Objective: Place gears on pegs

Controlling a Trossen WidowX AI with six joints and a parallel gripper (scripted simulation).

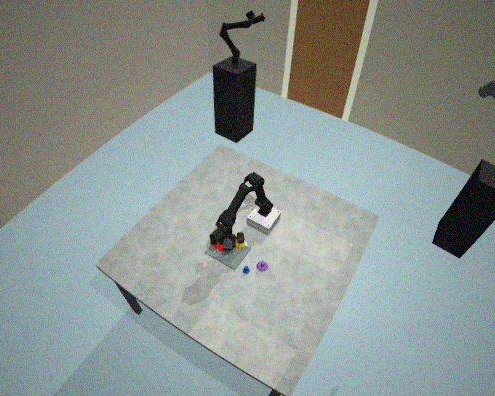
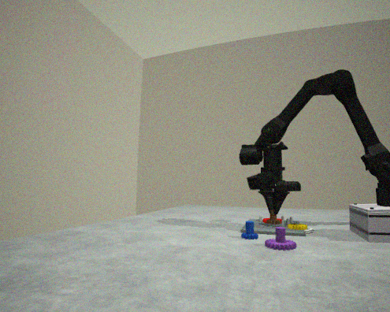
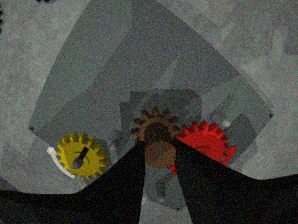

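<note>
Now: the brown gear 10 mm below my gripper tip. Also, from my gripper tip: red gear 50 mm to the right, 30 mm below, 10 mm ahead; yellow gear 70 mm behind, 40 mm to the left, 30 mm below; white arrow 100 mm behind, 50 mm to the left, 30 mm below.
</note>
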